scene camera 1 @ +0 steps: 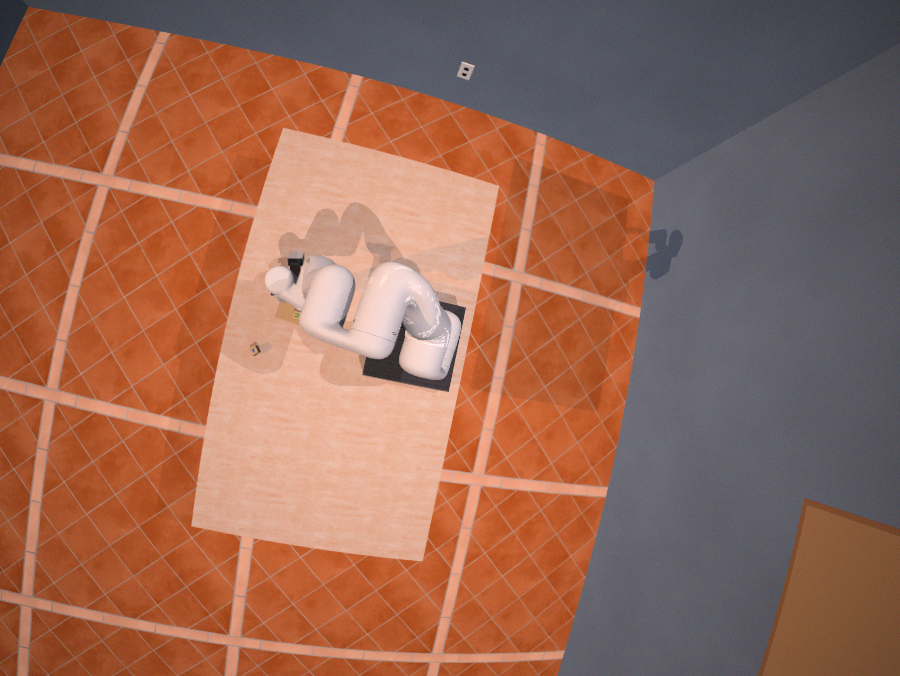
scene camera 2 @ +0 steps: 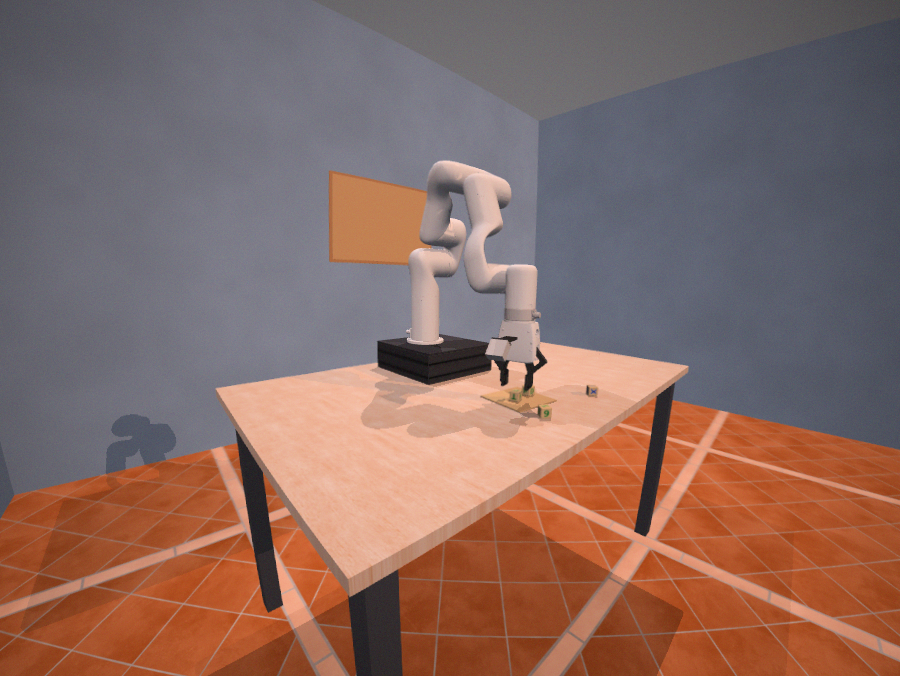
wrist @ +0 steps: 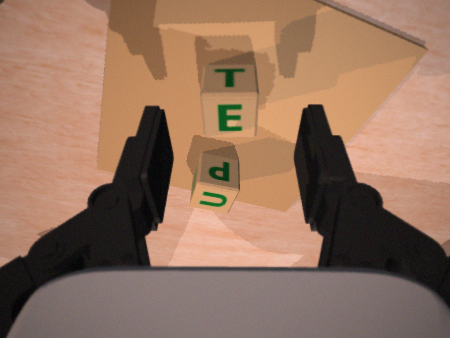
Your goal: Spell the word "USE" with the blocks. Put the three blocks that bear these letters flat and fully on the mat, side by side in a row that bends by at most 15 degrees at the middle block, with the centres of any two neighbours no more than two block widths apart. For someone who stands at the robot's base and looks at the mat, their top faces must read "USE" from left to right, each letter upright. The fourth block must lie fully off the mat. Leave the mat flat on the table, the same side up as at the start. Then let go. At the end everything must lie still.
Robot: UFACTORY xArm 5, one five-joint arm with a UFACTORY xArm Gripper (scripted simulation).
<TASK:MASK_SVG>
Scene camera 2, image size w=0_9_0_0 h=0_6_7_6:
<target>my gripper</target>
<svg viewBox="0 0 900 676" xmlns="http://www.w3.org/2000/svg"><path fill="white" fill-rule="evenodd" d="M504 319L501 322L498 338L491 337L485 355L488 360L494 360L498 366L501 386L508 384L509 370L507 366L509 361L525 363L527 374L525 375L524 390L527 391L533 386L534 373L548 363L540 351L539 324L535 320L510 321Z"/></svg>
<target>tan mat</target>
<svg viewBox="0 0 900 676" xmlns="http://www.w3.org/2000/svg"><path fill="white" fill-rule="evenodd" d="M480 395L484 399L518 413L537 408L539 404L550 404L557 401L538 393L532 396L522 394L522 400L519 402L510 401L510 391L512 389L522 390L520 387Z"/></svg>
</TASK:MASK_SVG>
